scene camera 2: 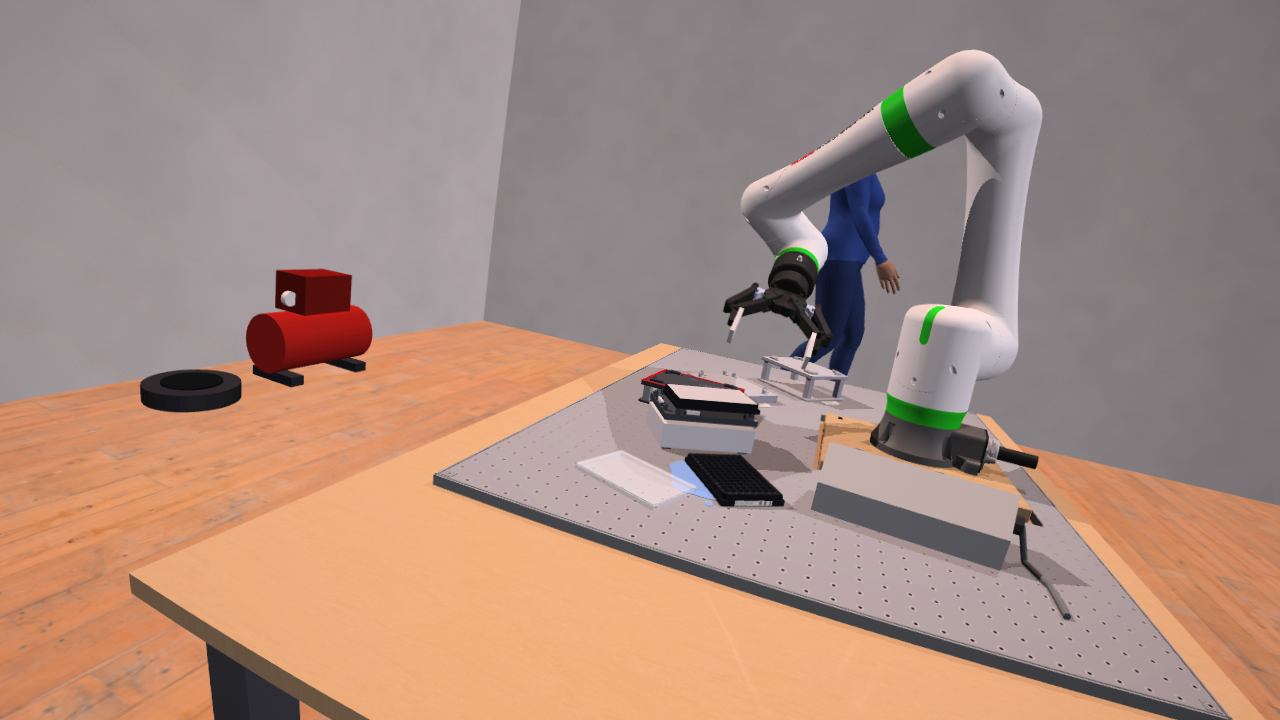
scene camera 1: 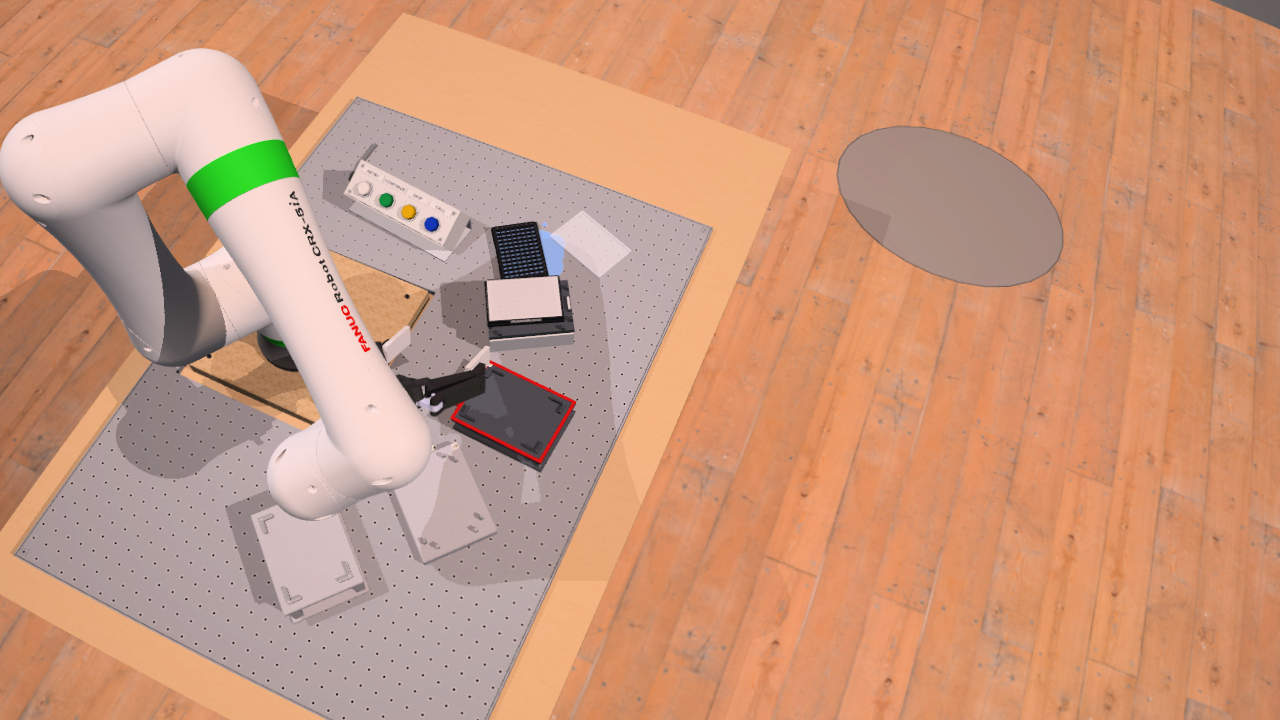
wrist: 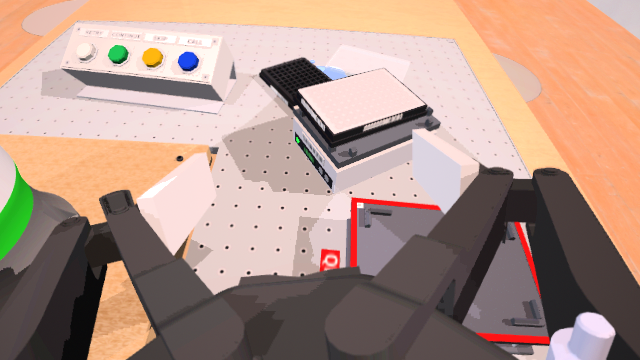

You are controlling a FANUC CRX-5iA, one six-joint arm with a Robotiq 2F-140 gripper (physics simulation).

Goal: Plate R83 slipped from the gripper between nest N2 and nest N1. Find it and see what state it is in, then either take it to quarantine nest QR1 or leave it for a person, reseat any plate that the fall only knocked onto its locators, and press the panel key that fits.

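Frame: origin at the arm's base, x ahead, y down, z left, level; millimetres.
Where they show: gripper, fingertip midpoint: [scene camera 2: 767, 349] [scene camera 1: 447, 344] [wrist: 310, 164]; arm's base, link origin: [scene camera 2: 913, 450] [wrist: 2, 264].
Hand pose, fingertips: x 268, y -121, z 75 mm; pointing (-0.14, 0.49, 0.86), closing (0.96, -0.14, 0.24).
Things, the pixels of their centre, and the offset from my fingertips. "*": a spot on its surface instead.
- black well plate, body centre: [scene camera 2: 732, 477] [wrist: 303, 84] [scene camera 1: 519, 252] dz +275, dx -64, dy +128 mm
- blue spill, surface spot: [scene camera 2: 692, 484] [wrist: 329, 65] * dz +339, dx -35, dy +127 mm
- clear lid, body centre: [scene camera 2: 635, 477] [wrist: 368, 65] [scene camera 1: 590, 244] dz +367, dx +30, dy +132 mm
- white-topped plate, body centre: [wrist: 361, 102] [scene camera 2: 710, 398] [scene camera 1: 524, 300] dz +165, dx +26, dy +65 mm
- Red-rimmed nest QR1, body centre: [wrist: 439, 271] [scene camera 1: 514, 414] [scene camera 2: 692, 393] dz +2, dx +120, dy +112 mm
- key panel, body centre: [scene camera 2: 912, 494] [wrist: 149, 63] [scene camera 1: 407, 205] dz +224, dx -277, dy +94 mm
A black well plate [scene camera 1: 519, 250] [scene camera 2: 733, 479] [wrist: 295, 75] lies open on the pegboard, its label unreadable. A blue spill [scene camera 1: 553, 255] [scene camera 2: 693, 483] [wrist: 332, 72] lies beside it, and a clear lid [scene camera 1: 592, 243] [scene camera 2: 626, 479] [wrist: 375, 57] lies apart. A white-topped plate [scene camera 1: 523, 300] [scene camera 2: 711, 396] [wrist: 365, 102] looks tilted on the shaker [scene camera 1: 532, 340] [scene camera 2: 707, 437] [wrist: 372, 165]. Red-rimmed nest QR1 [scene camera 1: 514, 411] [wrist: 385, 245] holds no plate. My gripper [scene camera 1: 438, 351] [scene camera 2: 771, 338] [wrist: 310, 164] is open and empty, above the pegboard between the arm's base and QR1. The key panel [scene camera 1: 396, 216] [wrist: 135, 67] has white, green, yellow and blue keys.
Two pale nests [scene camera 1: 308, 559] [scene camera 1: 447, 501] stand near QR1; their labels are unreadable. A person in blue [scene camera 2: 841, 295] stands behind the arm, beyond the table. A red compressor [scene camera 2: 308, 335] and a black tyre [scene camera 2: 161, 394] are on the floor.
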